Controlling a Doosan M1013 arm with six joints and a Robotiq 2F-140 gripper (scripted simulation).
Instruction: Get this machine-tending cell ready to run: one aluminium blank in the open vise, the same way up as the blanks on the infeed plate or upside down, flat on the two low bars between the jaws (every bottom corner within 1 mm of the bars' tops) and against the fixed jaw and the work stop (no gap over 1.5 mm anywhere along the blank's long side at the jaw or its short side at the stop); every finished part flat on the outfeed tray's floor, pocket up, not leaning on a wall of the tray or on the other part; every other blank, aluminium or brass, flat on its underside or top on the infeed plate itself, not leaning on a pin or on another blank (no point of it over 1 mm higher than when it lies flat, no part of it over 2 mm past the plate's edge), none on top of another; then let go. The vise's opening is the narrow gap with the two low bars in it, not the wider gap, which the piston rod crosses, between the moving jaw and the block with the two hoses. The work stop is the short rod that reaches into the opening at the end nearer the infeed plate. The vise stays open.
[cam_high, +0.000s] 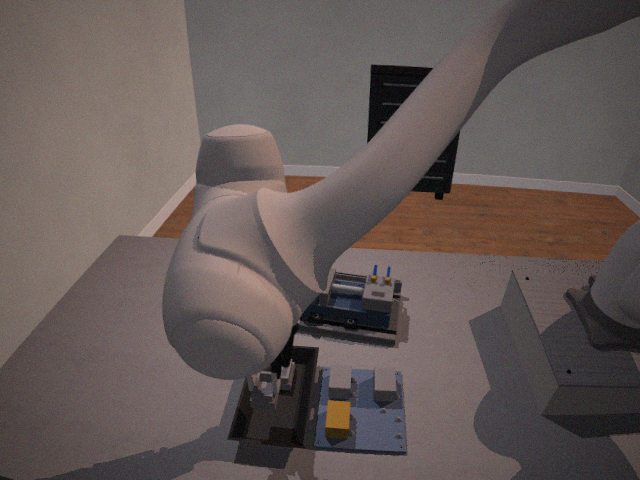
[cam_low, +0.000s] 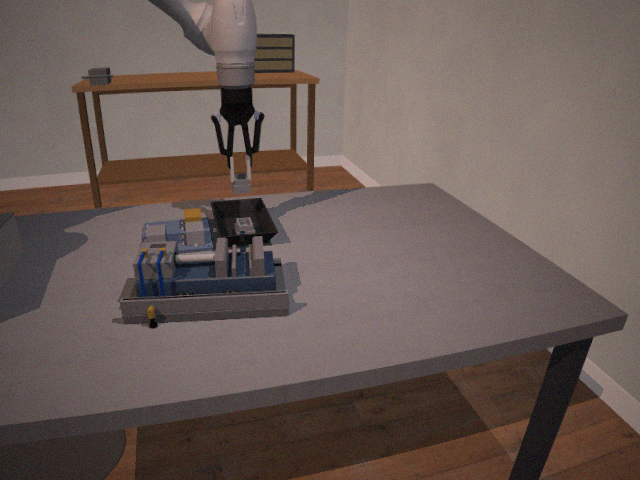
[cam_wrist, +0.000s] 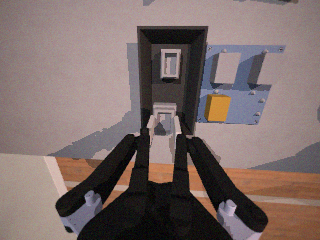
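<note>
Right now my hand is 13 cm past the brass blank, 13 cm above it and 1 cm to the left of it. From my hand the other things lie so: blue vise: 34 cm to the right, 11 cm below, 10 cm behind; aluminium blank: 13 cm below, 12 cm behind, 10 cm to the right; infeed plate: 17 cm behind, 15 cm below, 6 cm to the right.
</note>
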